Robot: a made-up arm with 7 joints. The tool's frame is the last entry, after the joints.
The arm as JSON. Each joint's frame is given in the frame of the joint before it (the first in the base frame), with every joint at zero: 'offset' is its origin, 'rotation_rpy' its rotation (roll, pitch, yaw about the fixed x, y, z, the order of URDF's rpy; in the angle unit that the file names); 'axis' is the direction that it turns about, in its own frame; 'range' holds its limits. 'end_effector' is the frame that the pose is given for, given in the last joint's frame.
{
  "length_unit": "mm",
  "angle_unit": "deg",
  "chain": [
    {
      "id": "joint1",
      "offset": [
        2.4,
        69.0,
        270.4
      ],
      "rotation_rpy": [
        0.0,
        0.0,
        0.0
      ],
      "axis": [
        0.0,
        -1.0,
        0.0
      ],
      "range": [
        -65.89,
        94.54
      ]
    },
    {
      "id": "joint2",
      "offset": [
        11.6,
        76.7,
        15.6
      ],
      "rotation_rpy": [
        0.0,
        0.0,
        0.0
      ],
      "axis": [
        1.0,
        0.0,
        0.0
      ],
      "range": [
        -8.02,
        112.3
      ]
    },
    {
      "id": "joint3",
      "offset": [
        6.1,
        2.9,
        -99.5
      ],
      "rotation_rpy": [
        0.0,
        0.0,
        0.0
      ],
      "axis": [
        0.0,
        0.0,
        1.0
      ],
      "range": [
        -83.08,
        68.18
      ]
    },
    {
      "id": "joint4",
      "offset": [
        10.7,
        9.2,
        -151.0
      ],
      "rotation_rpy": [
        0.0,
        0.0,
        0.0
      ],
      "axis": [
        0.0,
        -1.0,
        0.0
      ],
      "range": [
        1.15,
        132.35
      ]
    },
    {
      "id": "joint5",
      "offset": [
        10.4,
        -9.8,
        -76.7
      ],
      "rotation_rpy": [
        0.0,
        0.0,
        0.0
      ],
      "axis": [
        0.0,
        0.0,
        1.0
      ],
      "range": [
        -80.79,
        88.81
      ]
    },
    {
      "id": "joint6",
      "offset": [
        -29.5,
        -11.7,
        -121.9
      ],
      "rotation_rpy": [
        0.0,
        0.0,
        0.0
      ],
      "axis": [
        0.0,
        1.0,
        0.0
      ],
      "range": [
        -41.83,
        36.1
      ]
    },
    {
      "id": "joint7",
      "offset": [
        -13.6,
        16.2,
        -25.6
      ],
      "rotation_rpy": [
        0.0,
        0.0,
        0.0
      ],
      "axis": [
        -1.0,
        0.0,
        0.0
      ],
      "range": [
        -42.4,
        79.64
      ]
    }
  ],
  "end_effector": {
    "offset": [
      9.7,
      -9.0,
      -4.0
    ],
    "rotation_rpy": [
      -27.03,
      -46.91,
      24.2
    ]
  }
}
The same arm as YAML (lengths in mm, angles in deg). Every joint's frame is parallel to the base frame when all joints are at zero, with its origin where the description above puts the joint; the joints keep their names.
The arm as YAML. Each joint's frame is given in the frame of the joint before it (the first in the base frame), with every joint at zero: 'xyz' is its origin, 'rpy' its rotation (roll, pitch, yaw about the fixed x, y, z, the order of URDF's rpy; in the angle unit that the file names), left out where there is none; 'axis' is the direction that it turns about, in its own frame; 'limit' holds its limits. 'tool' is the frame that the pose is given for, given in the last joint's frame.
units:
  length: mm
  angle: deg
joints:
  - name: joint1
    type: revolute
    origin:
      xyz: [2.4, 69.0, 270.4]
    axis: "-y"
    limit:
      lower: -65.89
      upper: 94.54
  - name: joint2
    type: revolute
    origin:
      xyz: [11.6, 76.7, 15.6]
    axis: "+x"
    limit:
      lower: -8.02
      upper: 112.3
  - name: joint3
    type: revolute
    origin:
      xyz: [6.1, 2.9, -99.5]
    axis: "+z"
    limit:
      lower: -83.08
      upper: 68.18
  - name: joint4
    type: revolute
    origin:
      xyz: [10.7, 9.2, -151.0]
    axis: "-y"
    limit:
      lower: 1.15
      upper: 132.35
  - name: joint5
    type: revolute
    origin:
      xyz: [10.4, -9.8, -76.7]
    axis: "+z"
    limit:
      lower: -80.79
      upper: 88.81
  - name: joint6
    type: revolute
    origin:
      xyz: [-29.5, -11.7, -121.9]
    axis: "+y"
    limit:
      lower: -41.83
      upper: 36.1
  - name: joint7
    type: revolute
    origin:
      xyz: [-13.6, 16.2, -25.6]
    axis: "-x"
    limit:
      lower: -42.4
      upper: 79.64
tool:
  origin:
    xyz: [9.7, -9.0, -4.0]
    rpy: [-27.03, -46.91, 24.2]

